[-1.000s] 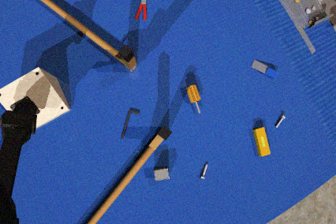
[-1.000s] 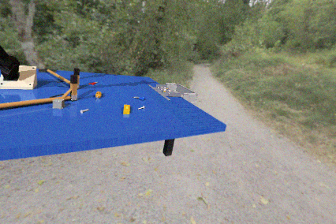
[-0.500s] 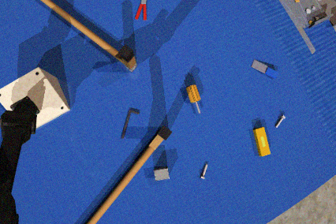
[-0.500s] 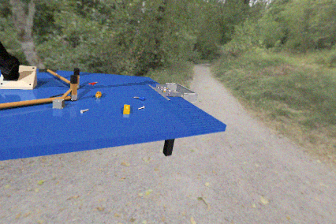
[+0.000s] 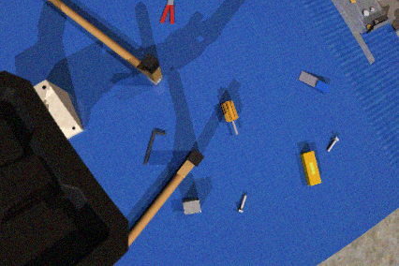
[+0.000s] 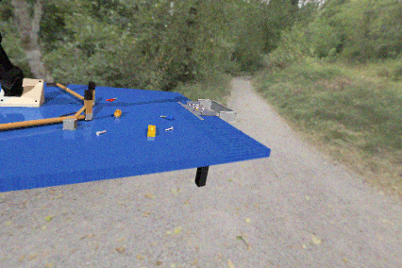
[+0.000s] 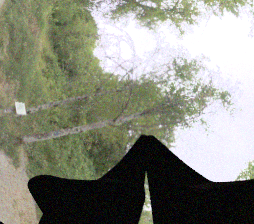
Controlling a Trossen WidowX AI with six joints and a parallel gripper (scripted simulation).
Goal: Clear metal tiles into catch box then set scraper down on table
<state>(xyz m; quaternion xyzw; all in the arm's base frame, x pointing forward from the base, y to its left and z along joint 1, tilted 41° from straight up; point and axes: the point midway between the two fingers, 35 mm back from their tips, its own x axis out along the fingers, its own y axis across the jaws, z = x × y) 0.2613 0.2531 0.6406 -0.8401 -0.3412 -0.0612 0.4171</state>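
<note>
My gripper tip is 670 mm above the long scraper, 460 mm to the right of it and 50 mm past it. From my gripper tip the other things lie so: black hex key: 730 mm below, 60 mm to the left, 20 mm behind; then orange-handled tool: 720 mm below, 180 mm ahead, 20 mm to the left; then grey box: 720 mm below, 130 mm to the right, 20 mm behind.
</note>
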